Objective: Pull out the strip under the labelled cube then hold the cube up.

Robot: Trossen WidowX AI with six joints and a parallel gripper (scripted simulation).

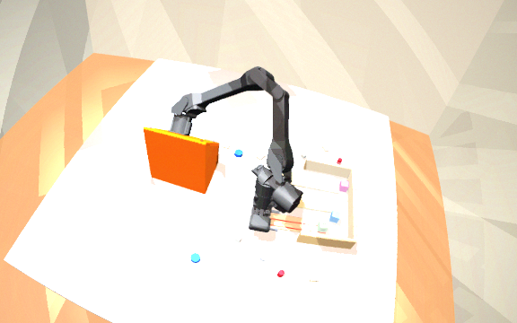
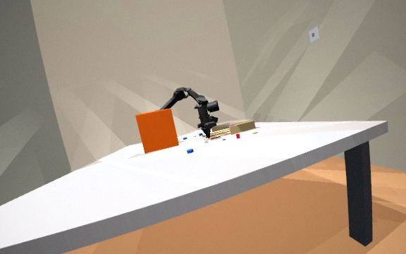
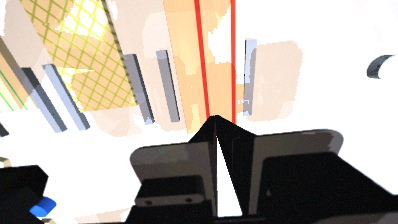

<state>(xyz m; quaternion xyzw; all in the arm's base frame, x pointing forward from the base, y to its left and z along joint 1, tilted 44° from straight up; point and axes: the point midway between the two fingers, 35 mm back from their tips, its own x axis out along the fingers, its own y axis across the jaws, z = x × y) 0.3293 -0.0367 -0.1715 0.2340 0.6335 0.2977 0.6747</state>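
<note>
The strip lies 10 cm ahead of my gripper tip and 1 cm to the left of it.
</note>
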